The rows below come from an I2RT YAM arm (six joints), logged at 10 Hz.
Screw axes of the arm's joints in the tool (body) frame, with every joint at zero. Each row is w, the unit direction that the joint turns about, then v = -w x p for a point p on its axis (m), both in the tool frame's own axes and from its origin. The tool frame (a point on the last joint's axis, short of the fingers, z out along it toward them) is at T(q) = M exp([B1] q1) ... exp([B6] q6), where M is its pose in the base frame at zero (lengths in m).
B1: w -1 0 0 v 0 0.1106 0
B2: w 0 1 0 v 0.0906 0 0.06
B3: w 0 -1 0 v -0.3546 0 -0.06
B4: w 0 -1 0 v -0.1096 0 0
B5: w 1 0 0 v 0 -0.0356 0
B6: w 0 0 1 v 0 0 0
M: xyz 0.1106 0 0.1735 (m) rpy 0 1.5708 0 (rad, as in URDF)
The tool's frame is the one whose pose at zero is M.
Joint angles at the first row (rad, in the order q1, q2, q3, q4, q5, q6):
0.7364, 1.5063, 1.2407, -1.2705, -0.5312, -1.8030
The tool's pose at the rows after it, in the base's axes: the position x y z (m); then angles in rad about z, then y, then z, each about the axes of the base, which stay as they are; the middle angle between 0 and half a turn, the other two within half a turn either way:
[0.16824, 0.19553, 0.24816, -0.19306, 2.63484, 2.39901]
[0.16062, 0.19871, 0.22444, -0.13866, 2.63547, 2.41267]
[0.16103, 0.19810, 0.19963, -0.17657, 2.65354, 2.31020]
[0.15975, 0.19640, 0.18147, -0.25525, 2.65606, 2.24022]
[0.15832, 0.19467, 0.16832, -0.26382, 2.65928, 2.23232]
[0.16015, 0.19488, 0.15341, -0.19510, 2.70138, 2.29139]
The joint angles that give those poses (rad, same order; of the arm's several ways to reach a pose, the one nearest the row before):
0.7933, 1.5265, 1.1912, -1.2548, -0.5064, -1.8038
0.8234, 1.5265, 1.0962, -1.1507, -0.5060, -1.7306
0.8231, 1.5269, 0.9962, -0.9958, -0.4862, -1.6527
0.8230, 1.5280, 0.9207, -0.8829, -0.4793, -1.6527
0.8230, 1.5391, 0.8749, -0.8227, -0.4755, -1.6528
0.8230, 1.5849, 0.8581, -0.7959, -0.4377, -1.6527

